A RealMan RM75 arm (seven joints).
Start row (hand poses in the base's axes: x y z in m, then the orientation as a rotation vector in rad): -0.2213 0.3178 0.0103 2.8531 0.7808 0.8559
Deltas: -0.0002 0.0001 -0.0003 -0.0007 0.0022 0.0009; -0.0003 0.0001 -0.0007 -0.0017 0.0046 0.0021; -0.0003 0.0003 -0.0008 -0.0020 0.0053 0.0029; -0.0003 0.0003 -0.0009 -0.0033 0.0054 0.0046; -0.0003 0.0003 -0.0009 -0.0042 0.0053 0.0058; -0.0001 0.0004 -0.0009 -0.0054 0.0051 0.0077; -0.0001 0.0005 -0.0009 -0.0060 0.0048 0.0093; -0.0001 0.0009 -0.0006 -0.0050 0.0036 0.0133; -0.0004 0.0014 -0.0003 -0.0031 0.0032 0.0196; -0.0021 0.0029 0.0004 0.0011 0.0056 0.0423; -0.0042 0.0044 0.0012 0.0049 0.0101 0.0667; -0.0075 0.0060 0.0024 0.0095 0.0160 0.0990; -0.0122 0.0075 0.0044 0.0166 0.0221 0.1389; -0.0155 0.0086 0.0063 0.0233 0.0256 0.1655; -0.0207 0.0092 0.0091 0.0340 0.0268 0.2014; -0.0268 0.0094 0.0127 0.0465 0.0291 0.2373
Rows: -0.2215 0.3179 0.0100 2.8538 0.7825 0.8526; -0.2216 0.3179 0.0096 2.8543 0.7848 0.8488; -0.2216 0.3181 0.0095 2.8544 0.7861 0.8478; -0.2216 0.3181 0.0094 2.8531 0.7889 0.8470; -0.2216 0.3181 0.0094 2.8520 0.7909 0.8467; -0.2214 0.3182 0.0094 2.8506 0.7939 0.8465; -0.2214 0.3183 0.0094 2.8496 0.7964 0.8467; -0.2214 0.3187 0.0097 2.8491 0.8021 0.8494; -0.2217 0.3192 0.0100 2.8495 0.8111 0.8519; -0.2234 0.3207 0.0107 2.8509 0.8445 0.8539; -0.2255 0.3222 0.0115 2.8527 0.8809 0.8529; -0.2288 0.3238 0.0127 2.8539 0.9293 0.8511; -0.2335 0.3253 0.0147 2.8549 0.9891 0.8512; -0.2368 0.3264 0.0166 -2.8347 -1.0210 -0.8466; -0.2420 0.3270 0.0194 -2.7987 -1.0601 -0.8440; -0.2481 0.3272 0.0230 -2.7610 -1.0969 -0.8397
